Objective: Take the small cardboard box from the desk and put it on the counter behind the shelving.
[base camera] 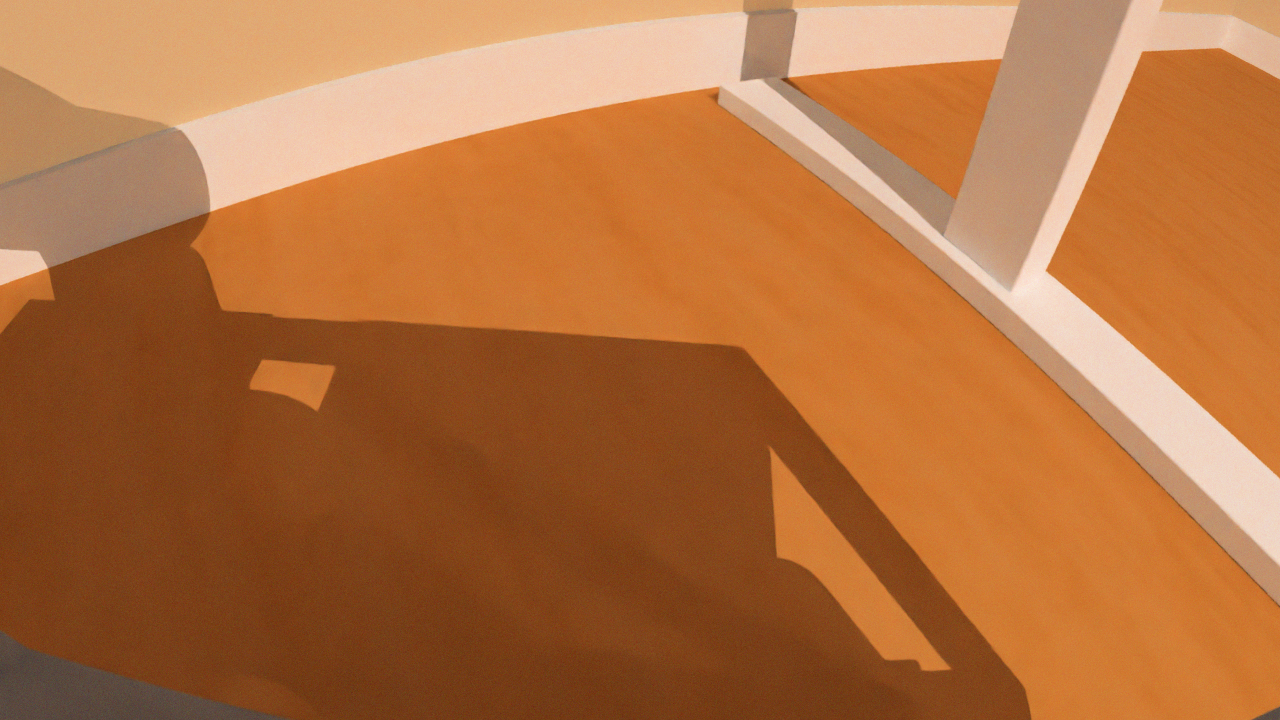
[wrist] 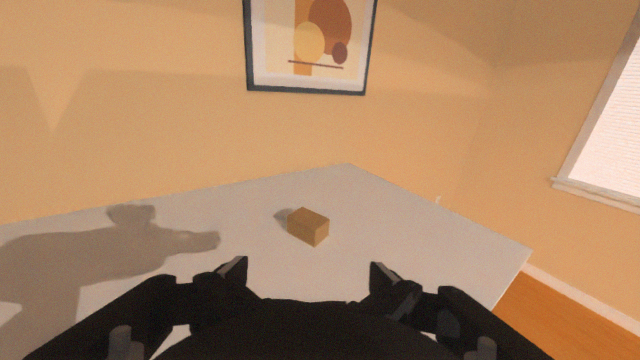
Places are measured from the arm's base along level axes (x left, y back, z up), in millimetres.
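Pixels of known places: gripper, fingertip midpoint: [wrist: 309, 273].
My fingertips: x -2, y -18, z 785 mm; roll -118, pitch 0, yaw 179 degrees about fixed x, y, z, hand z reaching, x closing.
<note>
For each thing: its top centre in the pictures, then the offset to it from my fingertips. "pt": a spot on its surface instead. Level surfaces: height alone.
- small brown cardboard box at its top centre: [wrist: 308, 217] dx +2, dy -340, dz -182 mm
- pale grey desk at its surface level: dz -231 mm
- white desk leg at a spot on its surface: [base camera: 1042, 143] pt dx -265, dy -516, dz -1033 mm
- orange wood floor at its surface level: dz -1181 mm
A small brown cardboard box [wrist: 308, 227] sits on the pale grey desk [wrist: 425, 240] in the wrist view, a little left of the middle and beyond the fingertips. My gripper [wrist: 309, 273] is open, with its two black fingers wide apart and nothing between them. The box lies ahead of the gap between the fingers, apart from both. In the base camera view a white desk leg [base camera: 1042, 143] rises from a long white foot bar [base camera: 1154, 420]. The counter and the shelving do not show in these views.
A wall with a framed picture [wrist: 310, 84] stands behind the desk. A window [wrist: 607, 145] is at the right. Arm shadows fall on the desk's left part. In the base camera view a white baseboard [base camera: 447, 98] runs along the wall behind the orange wood floor [base camera: 537, 241].
</note>
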